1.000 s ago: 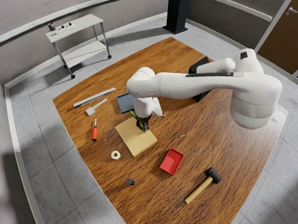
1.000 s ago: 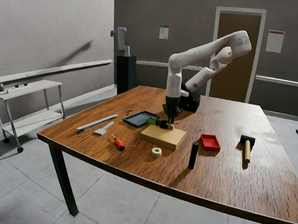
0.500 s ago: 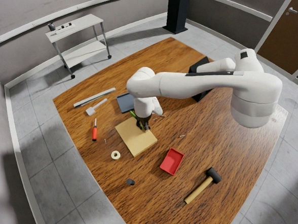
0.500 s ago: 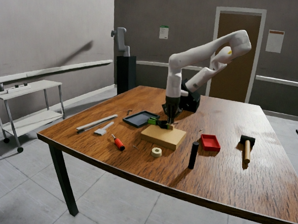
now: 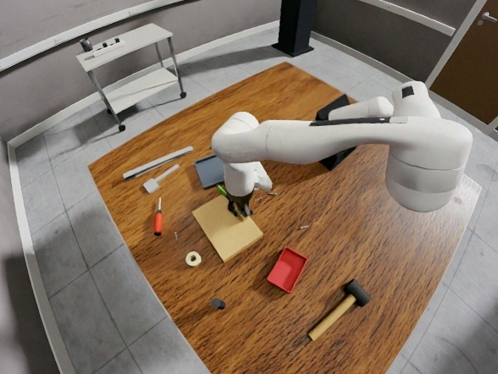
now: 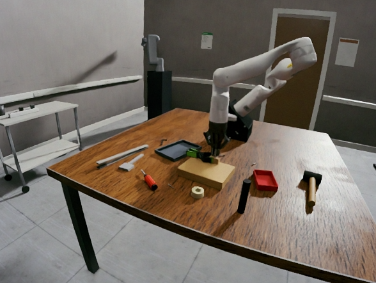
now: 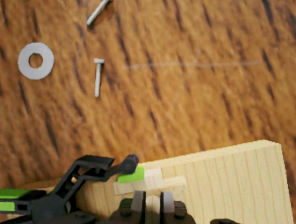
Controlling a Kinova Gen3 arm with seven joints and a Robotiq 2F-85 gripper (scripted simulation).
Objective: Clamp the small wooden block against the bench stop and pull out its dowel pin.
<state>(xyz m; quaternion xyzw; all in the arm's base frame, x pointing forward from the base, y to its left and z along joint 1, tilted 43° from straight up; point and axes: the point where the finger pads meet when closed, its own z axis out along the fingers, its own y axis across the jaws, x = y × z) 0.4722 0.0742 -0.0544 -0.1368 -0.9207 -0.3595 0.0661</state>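
Right now the pale dowel pin is 2 cm below my hand. Also, from my hand: wooden block 4 cm below; then bench board 5 cm ahead, 1 cm to the right, 6 cm below; then red bin 1 cm ahead, 23 cm to the left, 7 cm below.
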